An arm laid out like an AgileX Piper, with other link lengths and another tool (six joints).
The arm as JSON. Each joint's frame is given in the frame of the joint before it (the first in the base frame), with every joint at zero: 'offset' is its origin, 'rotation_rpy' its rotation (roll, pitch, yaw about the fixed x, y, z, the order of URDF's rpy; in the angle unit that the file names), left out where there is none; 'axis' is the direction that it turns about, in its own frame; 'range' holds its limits. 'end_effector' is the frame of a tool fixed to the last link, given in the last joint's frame.
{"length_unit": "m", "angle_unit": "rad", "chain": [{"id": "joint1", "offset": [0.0, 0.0, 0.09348], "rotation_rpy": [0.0, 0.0, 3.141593], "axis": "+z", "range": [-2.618, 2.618]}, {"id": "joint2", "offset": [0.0, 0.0, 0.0], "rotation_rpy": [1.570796, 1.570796, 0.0], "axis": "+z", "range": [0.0, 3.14]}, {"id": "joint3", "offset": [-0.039, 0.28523, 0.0], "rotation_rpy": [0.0, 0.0, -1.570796], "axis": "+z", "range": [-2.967, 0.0]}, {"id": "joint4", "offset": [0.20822, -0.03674, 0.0], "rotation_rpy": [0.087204, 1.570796, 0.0], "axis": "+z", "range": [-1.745, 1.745]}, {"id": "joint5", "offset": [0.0, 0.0, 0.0], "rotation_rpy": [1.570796, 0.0, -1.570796], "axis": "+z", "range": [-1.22, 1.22]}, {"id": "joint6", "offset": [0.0, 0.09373, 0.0], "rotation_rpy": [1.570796, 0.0, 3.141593], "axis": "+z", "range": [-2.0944, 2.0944]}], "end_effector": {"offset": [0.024, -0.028, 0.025], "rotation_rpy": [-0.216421, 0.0, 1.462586]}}
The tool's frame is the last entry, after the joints.
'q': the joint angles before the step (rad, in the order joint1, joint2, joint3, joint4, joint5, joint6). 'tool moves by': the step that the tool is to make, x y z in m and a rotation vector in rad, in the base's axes. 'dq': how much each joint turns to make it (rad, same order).
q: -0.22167 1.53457 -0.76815 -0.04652 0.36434 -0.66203
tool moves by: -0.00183 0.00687 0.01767 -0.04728 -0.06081 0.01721
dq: 0.04378 -0.06088 0.00083 -0.12371 -0.00437 0.12024
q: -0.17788 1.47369 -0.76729 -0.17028 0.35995 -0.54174
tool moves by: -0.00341 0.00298 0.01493 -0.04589 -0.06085 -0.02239
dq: 0.03830 -0.04799 0.00183 -0.19136 -0.00202 0.20912
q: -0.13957 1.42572 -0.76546 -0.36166 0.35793 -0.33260
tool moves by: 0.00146 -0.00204 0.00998 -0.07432 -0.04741 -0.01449
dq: 0.02745 -0.01238 0.00001 -0.26165 -0.00488 0.24195
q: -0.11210 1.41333 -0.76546 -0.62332 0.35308 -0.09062
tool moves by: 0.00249 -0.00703 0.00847 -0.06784 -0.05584 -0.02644
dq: 0.00002 0.00000 0.00000 -0.26716 -0.00819 0.24398
